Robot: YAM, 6 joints.
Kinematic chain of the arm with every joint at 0, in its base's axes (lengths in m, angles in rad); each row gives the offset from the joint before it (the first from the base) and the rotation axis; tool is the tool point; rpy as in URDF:
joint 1: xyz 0 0 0.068 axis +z
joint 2: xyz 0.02 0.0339 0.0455 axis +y
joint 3: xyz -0.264 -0.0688 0 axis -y
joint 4: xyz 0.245 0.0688 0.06 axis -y
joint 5: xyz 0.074 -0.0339 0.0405 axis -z
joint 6: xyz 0.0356 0 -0.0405 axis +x
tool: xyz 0 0 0 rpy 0 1.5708 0
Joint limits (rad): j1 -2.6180..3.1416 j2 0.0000..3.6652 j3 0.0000..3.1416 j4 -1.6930..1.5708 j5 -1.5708..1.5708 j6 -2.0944..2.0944
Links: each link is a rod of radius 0.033 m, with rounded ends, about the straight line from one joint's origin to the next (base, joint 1, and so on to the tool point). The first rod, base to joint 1, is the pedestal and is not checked.
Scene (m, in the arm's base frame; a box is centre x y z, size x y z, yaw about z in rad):
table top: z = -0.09
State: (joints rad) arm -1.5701 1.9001 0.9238 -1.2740 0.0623 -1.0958
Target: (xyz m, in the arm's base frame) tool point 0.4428 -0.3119 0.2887
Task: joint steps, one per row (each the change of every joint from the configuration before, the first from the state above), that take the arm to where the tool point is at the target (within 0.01 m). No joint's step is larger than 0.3 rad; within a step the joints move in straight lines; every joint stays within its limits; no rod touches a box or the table.
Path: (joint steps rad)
1: 0.1913 0.0799 0.2525 0.1752 -0.0125 0.0000
2: 0.1913 0.0799 0.2524 0.1753 -0.0126 0.0000
3: 0.1912 0.0799 0.2525 0.1752 -0.0125 0.0000
4: 0.1913 0.0799 0.2525 0.1753 -0.0126 0.0000
5: 0.1913 0.0799 0.2524 0.1752 -0.0125 0.0000

